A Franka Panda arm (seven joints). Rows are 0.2 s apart.
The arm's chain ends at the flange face. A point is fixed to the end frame.
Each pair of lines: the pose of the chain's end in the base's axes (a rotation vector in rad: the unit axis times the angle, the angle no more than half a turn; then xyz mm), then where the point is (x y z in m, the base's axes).
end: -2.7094 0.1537 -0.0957 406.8 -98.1 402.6
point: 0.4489 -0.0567 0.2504
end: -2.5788 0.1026 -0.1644 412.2 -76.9 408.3
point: 0.4630 -0.0159 0.2656
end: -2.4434 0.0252 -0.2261 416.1 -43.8 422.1
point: 0.4734 0.0371 0.2924
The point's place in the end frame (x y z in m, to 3 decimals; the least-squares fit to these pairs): 0.030 0.022 0.159
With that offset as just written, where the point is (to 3 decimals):
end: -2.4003 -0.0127 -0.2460 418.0 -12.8 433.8
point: 0.477 0.074 0.309
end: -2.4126 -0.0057 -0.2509 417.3 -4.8 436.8
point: 0.477 0.081 0.311
